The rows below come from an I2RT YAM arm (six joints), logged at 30 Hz.
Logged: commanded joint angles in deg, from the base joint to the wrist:
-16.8, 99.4, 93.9, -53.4, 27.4, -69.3
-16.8, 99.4, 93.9, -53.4, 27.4, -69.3
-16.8, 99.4, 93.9, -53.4, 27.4, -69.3
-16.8, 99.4, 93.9, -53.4, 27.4, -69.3
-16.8, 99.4, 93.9, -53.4, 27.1, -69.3
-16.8, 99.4, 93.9, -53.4, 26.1, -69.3
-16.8, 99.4, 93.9, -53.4, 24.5, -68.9
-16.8, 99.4, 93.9, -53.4, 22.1, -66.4
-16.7, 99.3, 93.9, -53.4, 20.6, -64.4
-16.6, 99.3, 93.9, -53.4, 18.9, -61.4
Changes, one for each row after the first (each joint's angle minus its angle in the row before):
0.0, 0.0, 0.0, 0.0, 0.0, 0.0
0.0, 0.0, 0.0, 0.0, 0.0, 0.0
0.0, 0.0, 0.0, 0.0, 0.0, 0.0
0.0, 0.0, 0.0, 0.0, -0.3, 0.0
0.0, 0.0, 0.0, 0.0, -1.0, 0.0
0.0, 0.0, 0.0, 0.0, -1.6, 0.4
0.0, 0.0, 0.0, 0.0, -2.4, 2.5
0.1, -0.1, 0.0, 0.0, -1.5, 2.0
0.1, 0.0, 0.0, 0.0, -1.7, 3.0

